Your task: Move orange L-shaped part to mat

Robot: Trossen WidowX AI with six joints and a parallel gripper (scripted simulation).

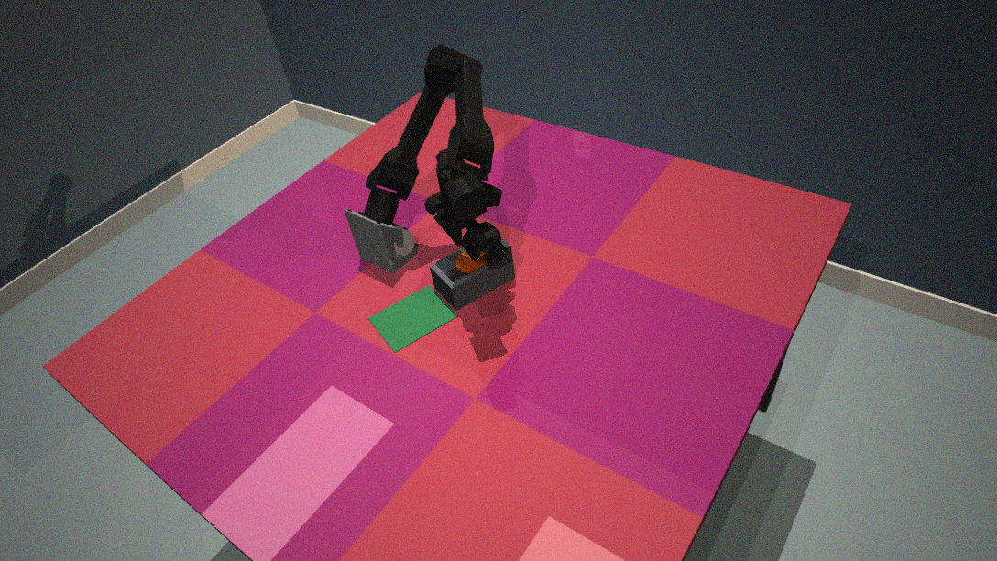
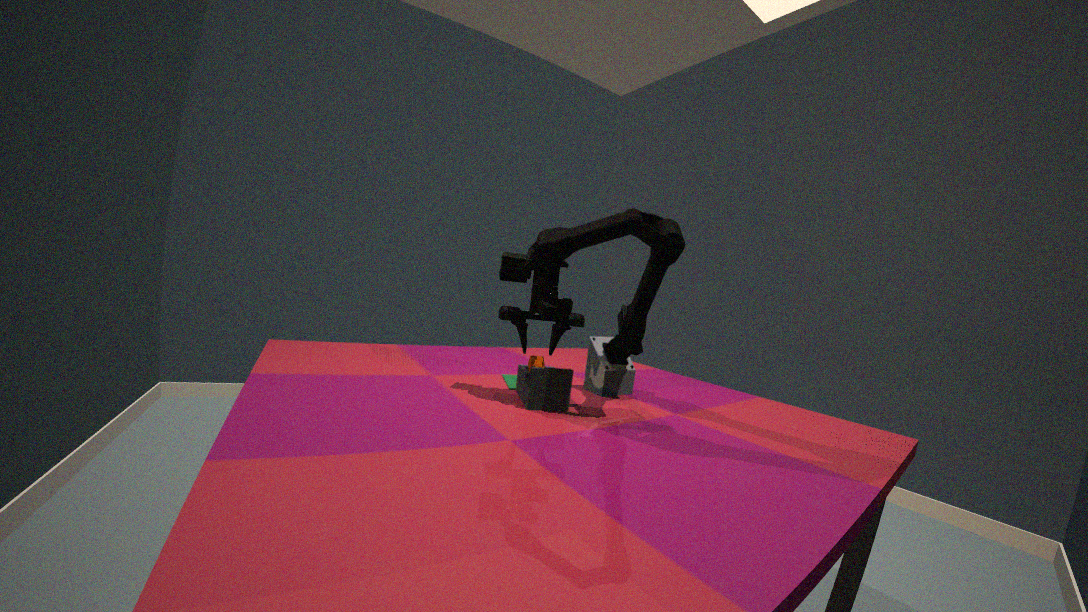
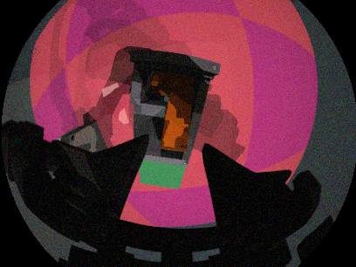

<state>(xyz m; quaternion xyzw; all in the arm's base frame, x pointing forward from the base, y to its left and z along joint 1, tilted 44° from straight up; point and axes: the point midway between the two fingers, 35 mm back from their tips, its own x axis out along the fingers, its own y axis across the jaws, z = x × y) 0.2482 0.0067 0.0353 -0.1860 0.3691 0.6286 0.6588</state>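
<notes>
My gripper tip is 6 cm above the orange L-shaped part, 4 cm to the right of it and 1 cm past it. Also, from my gripper tip: green mat (14 cm to the right, 12 cm below, 5 cm behind).
</notes>
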